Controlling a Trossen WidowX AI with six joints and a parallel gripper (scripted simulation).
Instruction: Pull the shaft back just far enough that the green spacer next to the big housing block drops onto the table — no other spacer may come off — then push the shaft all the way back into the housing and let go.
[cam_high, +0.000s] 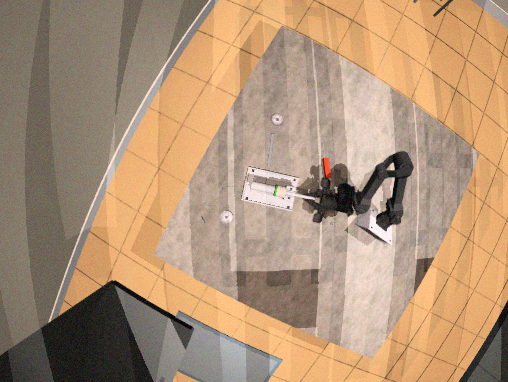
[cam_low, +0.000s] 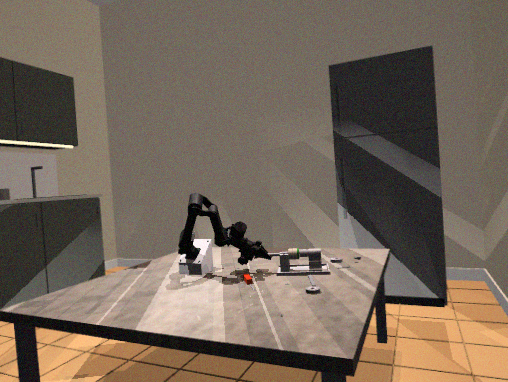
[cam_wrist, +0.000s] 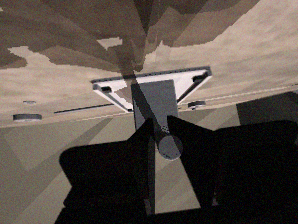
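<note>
Now: the shaft 4 cm ahead of my gripper tip, 2 cm to the left of it and 2 cm above it. Also, from my gripper tip: thin rod 23 cm ahead, 8 cm to the right, 6 cm below; cream spacer 9 cm ahead, 4 cm to the left, 2 cm above; green spacer 11 cm ahead, 5 cm to the left, 2 cm above.
</note>
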